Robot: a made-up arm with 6 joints. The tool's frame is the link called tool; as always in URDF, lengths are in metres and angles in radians. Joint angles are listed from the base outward.
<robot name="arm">
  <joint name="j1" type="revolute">
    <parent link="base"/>
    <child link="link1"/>
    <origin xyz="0 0 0.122"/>
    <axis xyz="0 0 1"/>
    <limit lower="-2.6" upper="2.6"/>
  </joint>
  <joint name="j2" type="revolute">
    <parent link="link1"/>
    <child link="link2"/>
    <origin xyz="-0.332 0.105 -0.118"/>
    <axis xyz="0 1 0"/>
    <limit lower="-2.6" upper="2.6"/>
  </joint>
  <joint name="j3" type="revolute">
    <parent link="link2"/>
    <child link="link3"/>
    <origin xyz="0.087 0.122 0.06"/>
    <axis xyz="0 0 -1"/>
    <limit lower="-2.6" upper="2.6"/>
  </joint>
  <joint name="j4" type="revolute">
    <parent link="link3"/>
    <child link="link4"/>
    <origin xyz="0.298 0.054 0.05"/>
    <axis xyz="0 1 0"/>
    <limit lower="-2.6" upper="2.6"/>
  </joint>
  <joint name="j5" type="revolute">
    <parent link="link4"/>
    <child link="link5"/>
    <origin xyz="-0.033 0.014 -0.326"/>
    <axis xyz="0 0 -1"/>
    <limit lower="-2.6" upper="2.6"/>
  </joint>
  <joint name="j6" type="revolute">
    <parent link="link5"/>
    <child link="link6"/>
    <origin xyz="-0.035 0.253 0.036"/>
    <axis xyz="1 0 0"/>
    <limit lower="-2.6" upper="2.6"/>
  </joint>
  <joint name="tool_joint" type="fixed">
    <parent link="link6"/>
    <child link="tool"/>
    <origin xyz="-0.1 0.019 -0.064"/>
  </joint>
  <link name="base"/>
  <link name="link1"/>
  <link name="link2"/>
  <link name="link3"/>
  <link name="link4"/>
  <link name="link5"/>
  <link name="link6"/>
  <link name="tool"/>
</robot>
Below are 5 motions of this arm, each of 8 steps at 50 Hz.
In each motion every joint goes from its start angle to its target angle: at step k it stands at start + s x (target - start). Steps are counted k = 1, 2, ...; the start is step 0. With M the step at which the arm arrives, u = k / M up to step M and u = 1 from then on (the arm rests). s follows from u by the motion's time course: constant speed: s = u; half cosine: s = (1 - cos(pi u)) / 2; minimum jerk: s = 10 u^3 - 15 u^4 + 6 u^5.
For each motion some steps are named. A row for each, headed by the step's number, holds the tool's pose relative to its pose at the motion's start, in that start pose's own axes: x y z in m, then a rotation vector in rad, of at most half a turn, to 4 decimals.
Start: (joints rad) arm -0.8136 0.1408 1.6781 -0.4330 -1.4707 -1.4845
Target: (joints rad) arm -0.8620 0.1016 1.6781 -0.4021 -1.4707 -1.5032
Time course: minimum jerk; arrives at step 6
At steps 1, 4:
1: 0.0003 -0.0005 0.0010 0.0009 0.0021 -0.0005
4: 0.0062 -0.0117 0.0215 0.0188 0.0462 -0.0125

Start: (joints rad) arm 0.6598 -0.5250 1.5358 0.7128 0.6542 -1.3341
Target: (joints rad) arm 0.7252 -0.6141 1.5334 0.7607 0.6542 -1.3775
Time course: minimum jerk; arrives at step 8
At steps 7, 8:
7: -0.0342 -0.0383 -0.0215 -0.0684 -0.0823 0.0992
8: -0.0347 -0.0390 -0.0219 -0.0695 -0.0837 0.1008

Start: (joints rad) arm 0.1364 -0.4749 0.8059 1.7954 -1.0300 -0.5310
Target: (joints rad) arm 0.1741 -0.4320 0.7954 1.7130 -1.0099 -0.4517
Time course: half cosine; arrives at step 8
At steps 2, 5, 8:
2: 0.0025 -0.0015 -0.0022 0.0036 0.0051 -0.0052
5: 0.0115 -0.0076 -0.0108 0.0166 0.0236 -0.0245
8: 0.0165 -0.0112 -0.0160 0.0236 0.0336 -0.0355

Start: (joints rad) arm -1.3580 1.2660 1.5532 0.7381 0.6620 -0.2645
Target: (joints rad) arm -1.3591 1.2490 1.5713 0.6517 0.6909 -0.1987
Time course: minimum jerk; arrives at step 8
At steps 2, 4, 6, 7, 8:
2: 0.0031 0.0025 0.0019 0.0143 -0.0044 -0.0045
4: 0.0151 0.0118 0.0097 0.0692 -0.0212 -0.0217
6: 0.0272 0.0208 0.0181 0.1243 -0.0380 -0.0386
7: 0.0299 0.0227 0.0201 0.1365 -0.0417 -0.0424
8: 0.0304 0.0231 0.0205 0.1387 -0.0424 -0.0430

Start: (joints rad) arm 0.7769 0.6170 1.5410 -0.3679 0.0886 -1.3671
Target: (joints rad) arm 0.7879 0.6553 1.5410 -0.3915 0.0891 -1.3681
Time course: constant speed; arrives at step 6
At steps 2, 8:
2: 0.0017 0.0049 -0.0040 -0.0103 -0.0092 -0.0089
8: 0.0053 0.0146 -0.0120 -0.0308 -0.0279 -0.0267

